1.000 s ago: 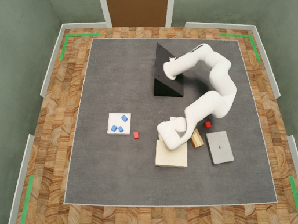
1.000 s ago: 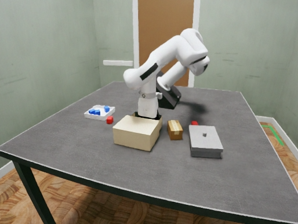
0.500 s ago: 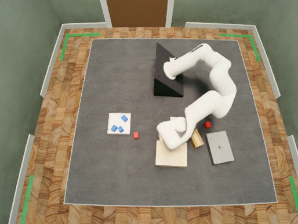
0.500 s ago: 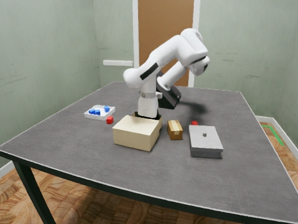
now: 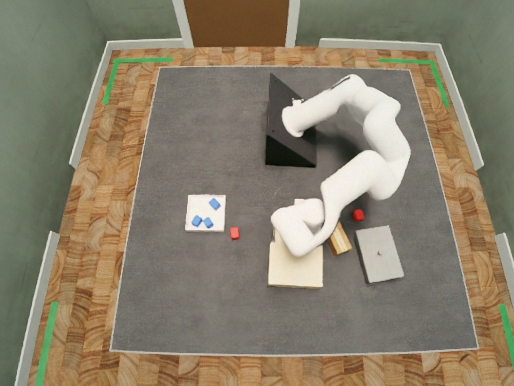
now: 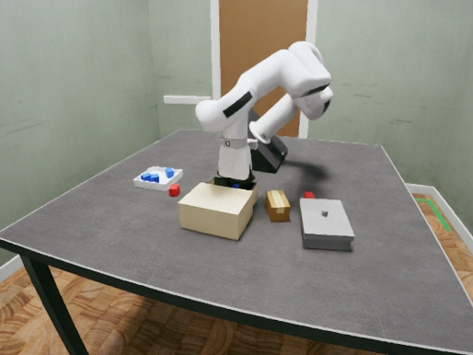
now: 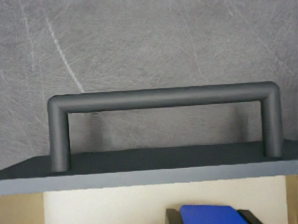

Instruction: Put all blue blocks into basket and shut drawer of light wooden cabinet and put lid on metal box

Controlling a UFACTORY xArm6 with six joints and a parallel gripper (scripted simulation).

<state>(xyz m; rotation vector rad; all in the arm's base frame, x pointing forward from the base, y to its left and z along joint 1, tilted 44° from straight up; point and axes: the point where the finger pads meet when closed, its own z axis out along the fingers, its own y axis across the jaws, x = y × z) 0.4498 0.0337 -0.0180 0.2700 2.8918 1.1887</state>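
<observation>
Now: hand 360 mm to the left of the white basket, 110 mm past it and 50 mm above it. The rest, counted from my hand: flat lid 290 mm to the left, 70 mm ahead, 20 mm below; light wooden cabinet 60 mm ahead, 20 mm to the right, 20 mm below; brown cardboard box 140 mm to the left, 30 mm below, 10 mm ahead.
</observation>
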